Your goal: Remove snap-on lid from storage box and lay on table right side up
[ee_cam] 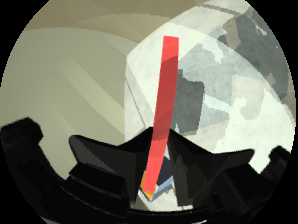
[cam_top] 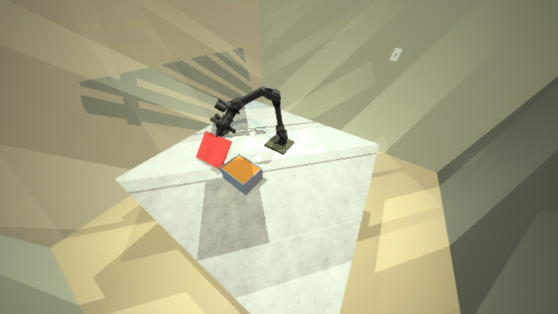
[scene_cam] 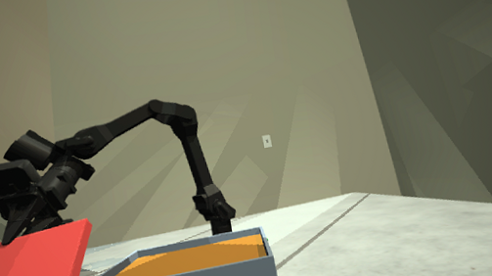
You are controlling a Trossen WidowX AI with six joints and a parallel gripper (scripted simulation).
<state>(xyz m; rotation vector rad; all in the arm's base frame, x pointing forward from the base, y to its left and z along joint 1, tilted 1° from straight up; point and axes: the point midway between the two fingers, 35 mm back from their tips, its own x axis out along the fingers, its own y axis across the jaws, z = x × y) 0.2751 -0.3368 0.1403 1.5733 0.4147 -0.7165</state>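
My gripper tip is now 6 cm short of the red lid and 5 cm above it. Round my gripper tip: storage box 26 cm to the left, 12 cm ahead, 9 cm below.
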